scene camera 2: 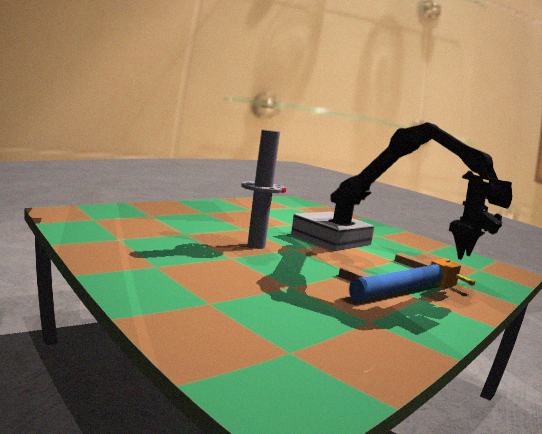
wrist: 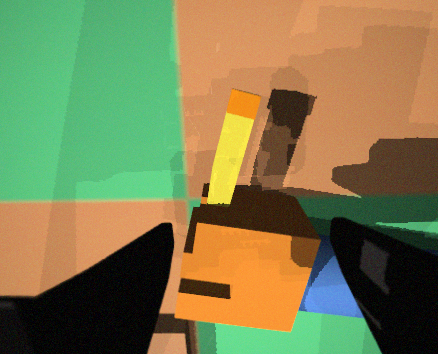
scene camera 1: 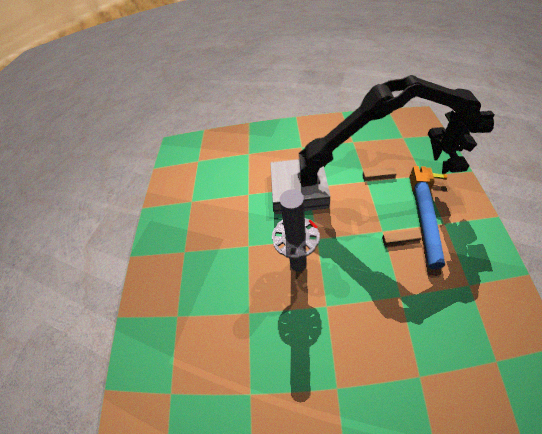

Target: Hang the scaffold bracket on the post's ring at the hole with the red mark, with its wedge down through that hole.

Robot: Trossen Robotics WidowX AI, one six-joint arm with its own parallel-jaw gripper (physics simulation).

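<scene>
The scaffold bracket lies on its side, with a blue tube (scene camera 1: 430,225) (scene camera 2: 400,282) (wrist: 330,295) and an orange head (scene camera 1: 422,176) (scene camera 2: 448,272) (wrist: 245,275). Its yellow wedge (scene camera 1: 440,176) (scene camera 2: 465,278) (wrist: 232,155) sticks out from the head, away from the robot base. My gripper (scene camera 1: 445,161) (scene camera 2: 464,255) (wrist: 251,230) is open and empty, pointing down above the head. In the wrist view the head shows between the fingers, and the right finger partly covers the tube. The dark post (scene camera 1: 294,220) (scene camera 2: 267,155) stands upright with a grey ring (scene camera 1: 274,240) (scene camera 2: 249,185); its red mark (scene camera 1: 313,224) (scene camera 2: 284,190) faces the arm's side.
Two low brown blocks, one (scene camera 1: 380,177) (scene camera 2: 410,260) near the head and one (scene camera 1: 402,240) (scene camera 2: 350,275) near the tube's middle, lie at the bracket's side towards the base. The grey robot base (scene camera 1: 285,180) (scene camera 2: 330,230) stands close to the post. The table's edge is beyond the wedge.
</scene>
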